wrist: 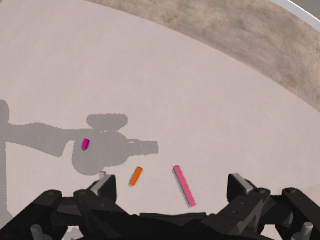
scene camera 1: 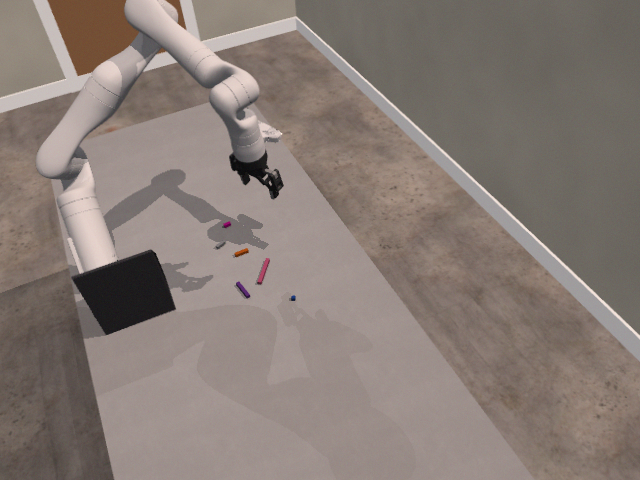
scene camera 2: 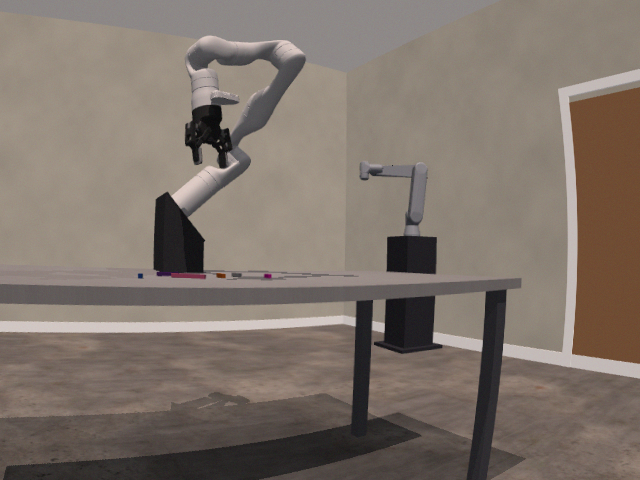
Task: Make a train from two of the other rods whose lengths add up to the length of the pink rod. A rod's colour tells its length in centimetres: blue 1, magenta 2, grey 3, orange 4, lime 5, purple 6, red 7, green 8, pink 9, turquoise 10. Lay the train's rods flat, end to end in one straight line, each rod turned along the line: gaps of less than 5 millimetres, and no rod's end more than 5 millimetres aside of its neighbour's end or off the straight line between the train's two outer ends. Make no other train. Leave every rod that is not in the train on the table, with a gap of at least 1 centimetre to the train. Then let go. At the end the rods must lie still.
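My gripper in the wrist view (wrist: 171, 187). Same gripper, scene camera 1 (scene camera 1: 260, 189). Gripper again, scene camera 2 (scene camera 2: 211, 166).
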